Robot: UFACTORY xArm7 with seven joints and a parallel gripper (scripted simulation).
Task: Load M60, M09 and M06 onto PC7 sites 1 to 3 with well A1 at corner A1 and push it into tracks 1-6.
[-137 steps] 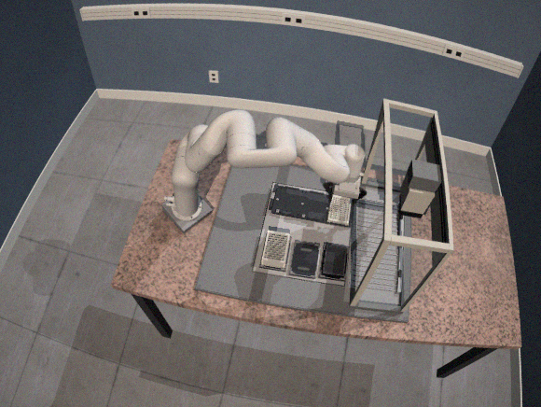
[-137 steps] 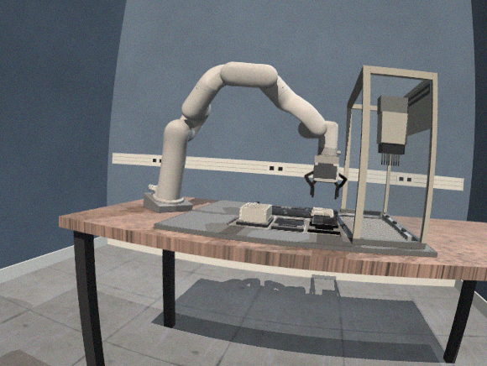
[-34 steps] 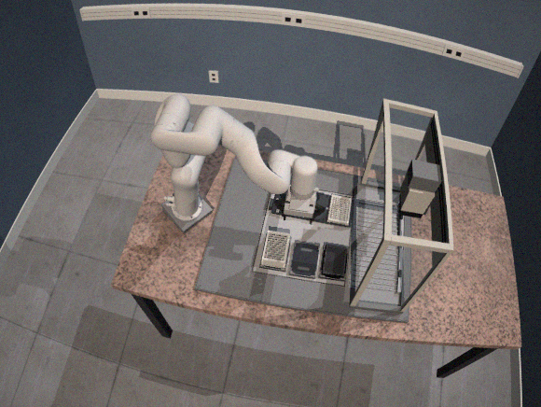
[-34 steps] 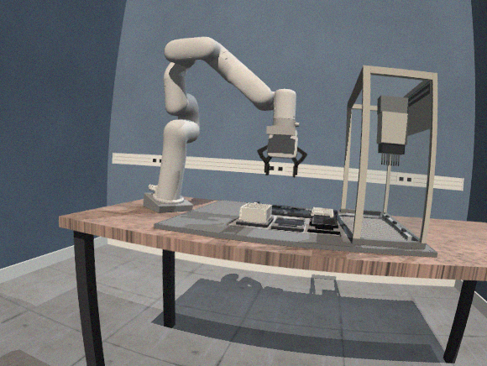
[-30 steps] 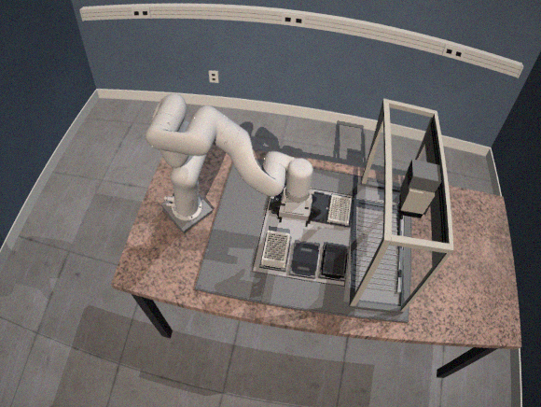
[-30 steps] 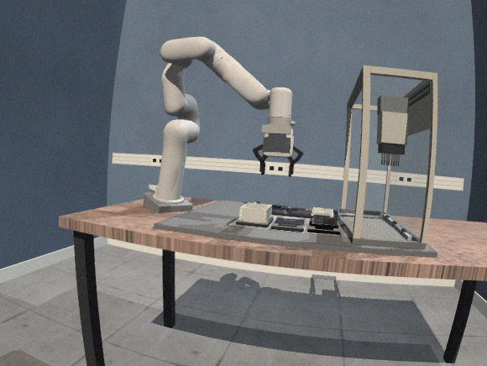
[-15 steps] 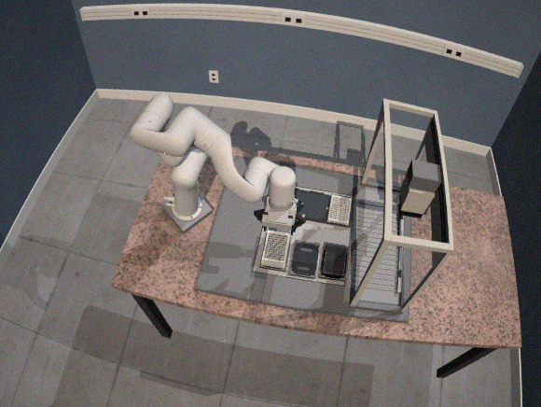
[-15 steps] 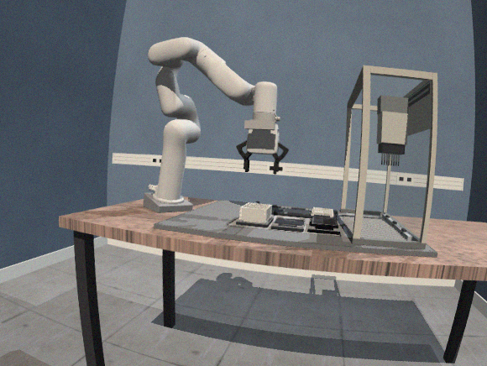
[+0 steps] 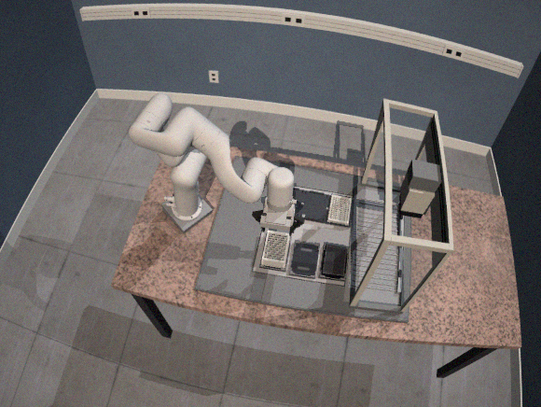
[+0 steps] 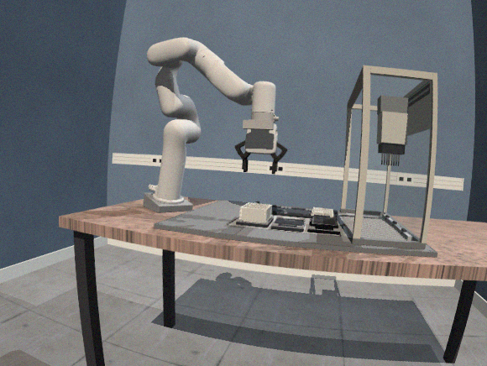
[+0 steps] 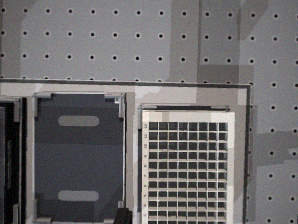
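Now: the white deep-well block M09 14 cm below my hand. Also, from my hand: nest S2: 16 cm below, 11 cm ahead, 3 cm to the right; dark 384-well plate M60: 22 cm ahead, 15 cm below, 4 cm to the right; nest S1: 16 cm below.
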